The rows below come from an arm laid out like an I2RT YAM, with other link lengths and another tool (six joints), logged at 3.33 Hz.
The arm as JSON. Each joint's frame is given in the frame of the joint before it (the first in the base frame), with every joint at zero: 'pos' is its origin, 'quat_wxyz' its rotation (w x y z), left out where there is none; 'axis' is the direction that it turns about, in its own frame. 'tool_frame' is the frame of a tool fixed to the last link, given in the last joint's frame.
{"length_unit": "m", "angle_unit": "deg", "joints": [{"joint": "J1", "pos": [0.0, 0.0, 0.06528], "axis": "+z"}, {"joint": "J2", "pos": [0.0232, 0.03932, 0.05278], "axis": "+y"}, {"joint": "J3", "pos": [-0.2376, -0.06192, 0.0], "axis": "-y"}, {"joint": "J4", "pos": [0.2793, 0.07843, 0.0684], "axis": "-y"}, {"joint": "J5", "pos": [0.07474, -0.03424, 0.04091], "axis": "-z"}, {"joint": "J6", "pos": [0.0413, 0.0, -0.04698], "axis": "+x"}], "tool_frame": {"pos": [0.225, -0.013, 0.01], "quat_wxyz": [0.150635, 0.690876, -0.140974, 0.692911]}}
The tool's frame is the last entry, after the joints.
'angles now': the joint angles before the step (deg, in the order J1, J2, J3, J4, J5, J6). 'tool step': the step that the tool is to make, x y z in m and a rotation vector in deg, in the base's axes. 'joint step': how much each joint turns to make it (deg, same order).
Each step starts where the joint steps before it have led.
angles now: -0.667 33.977 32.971 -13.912 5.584 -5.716
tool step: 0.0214 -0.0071 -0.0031 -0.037 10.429 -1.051
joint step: -0.543 15.848 17.091 -11.668 0.550 -0.020
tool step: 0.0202 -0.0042 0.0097 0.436 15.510 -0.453
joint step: -0.474 22.958 31.698 -24.259 -0.039 0.027
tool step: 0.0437 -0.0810 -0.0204 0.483 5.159 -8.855
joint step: -8.472 17.708 15.869 -3.363 0.318 0.231
